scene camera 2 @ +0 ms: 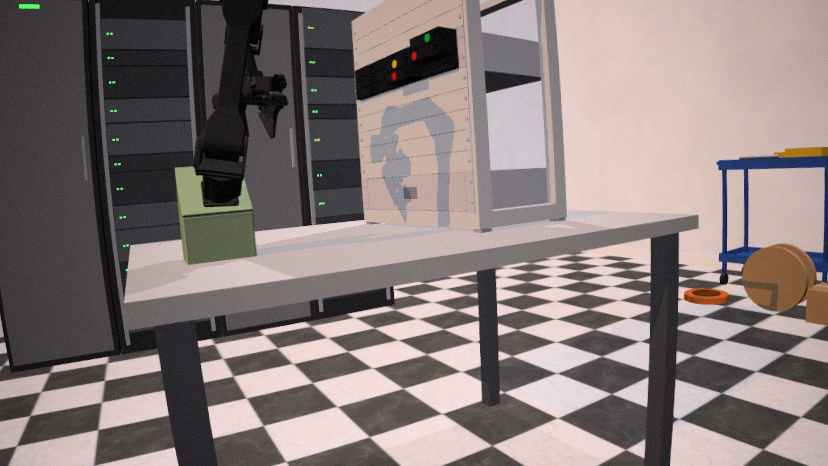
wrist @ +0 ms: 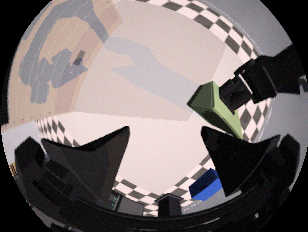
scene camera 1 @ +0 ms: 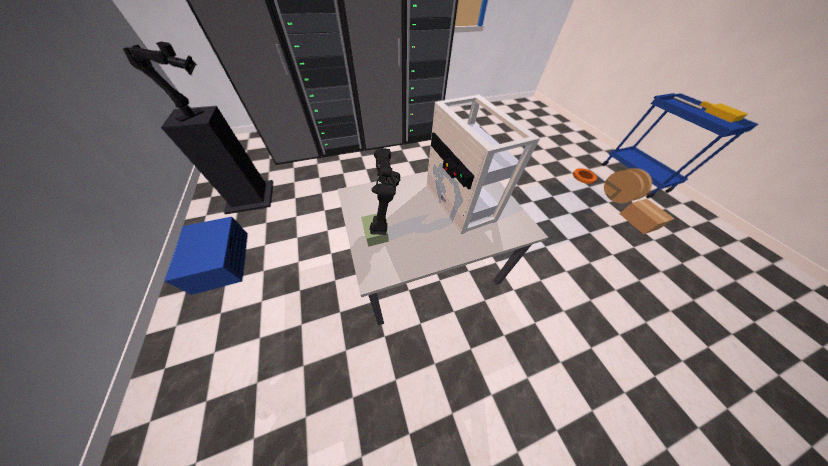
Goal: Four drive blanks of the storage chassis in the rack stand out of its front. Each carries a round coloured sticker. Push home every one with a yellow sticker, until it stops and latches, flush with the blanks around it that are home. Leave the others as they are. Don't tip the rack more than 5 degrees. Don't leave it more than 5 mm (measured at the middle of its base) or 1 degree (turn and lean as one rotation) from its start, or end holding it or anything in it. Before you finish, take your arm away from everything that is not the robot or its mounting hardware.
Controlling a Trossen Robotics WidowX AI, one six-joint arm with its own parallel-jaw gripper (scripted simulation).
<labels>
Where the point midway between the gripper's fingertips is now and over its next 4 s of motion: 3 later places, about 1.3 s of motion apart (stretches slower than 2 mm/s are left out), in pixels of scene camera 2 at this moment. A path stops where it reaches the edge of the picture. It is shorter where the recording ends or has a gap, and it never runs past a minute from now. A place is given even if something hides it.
My gripper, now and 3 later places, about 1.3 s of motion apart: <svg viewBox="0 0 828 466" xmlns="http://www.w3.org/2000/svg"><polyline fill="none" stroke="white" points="260,138 265,139 287,121 320,78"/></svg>
</labels>
